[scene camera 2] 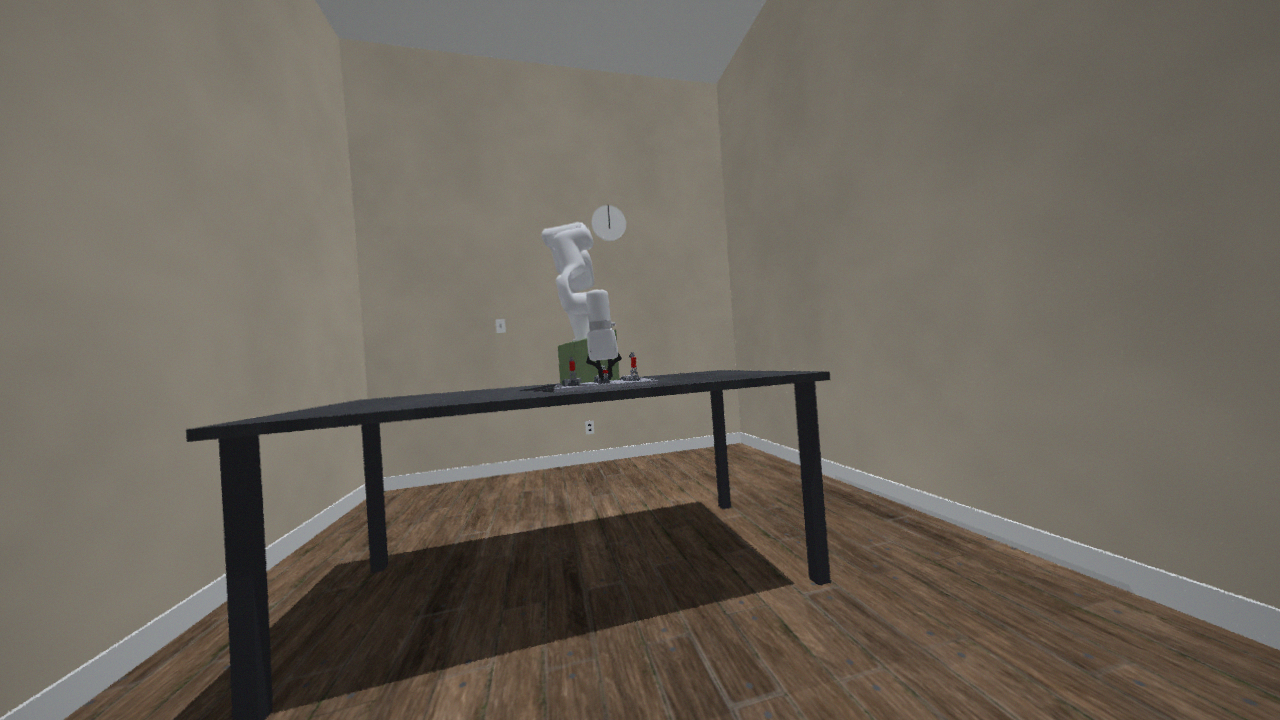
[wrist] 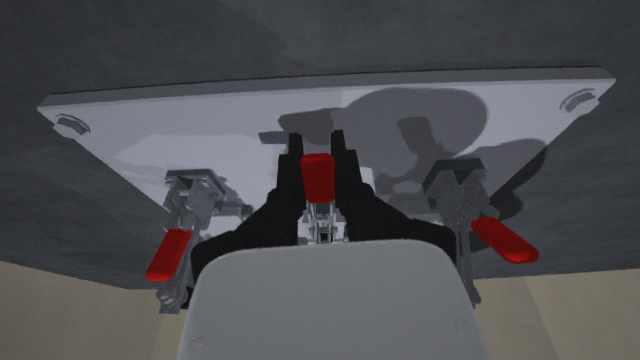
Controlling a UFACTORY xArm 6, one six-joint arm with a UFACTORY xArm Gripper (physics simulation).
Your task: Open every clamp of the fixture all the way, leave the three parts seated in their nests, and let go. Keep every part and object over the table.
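Frame: origin at the arm's base, x right, y up, z back, level; metres.
Where they show: gripper, fingertip midpoint: (scene camera 2: 606, 380) (wrist: 316, 147); arm's base, origin of the base link: (scene camera 2: 585, 338).
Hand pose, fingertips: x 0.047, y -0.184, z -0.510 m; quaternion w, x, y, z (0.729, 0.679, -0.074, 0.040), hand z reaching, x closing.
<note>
Things, the pixels of their top centre, and the offset from my fingertips. "pt": a spot on its surface instead. Level surfaces: height alone.
- middle clamp's red handle, surface spot: (wrist: 318, 178) (scene camera 2: 605, 370) pt dx +0.003, dy +0.034, dz -0.014 m
- left clamp's handle, middle of its top: (wrist: 157, 280) (scene camera 2: 633, 357) dx -0.114, dy +0.072, dz +0.026 m
- right clamp's handle, middle of its top: (wrist: 507, 269) (scene camera 2: 571, 361) dx +0.105, dy +0.073, dz +0.048 m
- left clamp's spindle, middle of its top: (wrist: 168, 314) dx -0.117, dy +0.091, dz +0.047 m
- dark table, its level: dy -0.027 m
The pale fixture plate (scene camera 2: 572, 388) (wrist: 200, 112) carries three toggle clamps in a row. The middle clamp's red handle (scene camera 2: 605, 371) (wrist: 318, 178) lies low, pointing toward the plate's far edge in the wrist view. My gripper (scene camera 2: 605, 377) (wrist: 316, 147) is shut on this handle, one black finger on each side. In the wrist view, the left clamp's handle (scene camera 2: 632, 362) (wrist: 168, 255) and the right clamp's handle (scene camera 2: 571, 365) (wrist: 505, 240) stand raised, outside the fingers. The left clamp's spindle (wrist: 171, 295) is high above the plate. The parts in their nests are mostly hidden by the gripper.
The fixture is on the dark table (scene camera 2: 429, 407) (wrist: 150, 40). In the scene view, a green block (scene camera 2: 572, 360) stands behind it, beside the white arm (scene camera 2: 574, 268). The raised side clamps stand close to the gripper on both sides.
</note>
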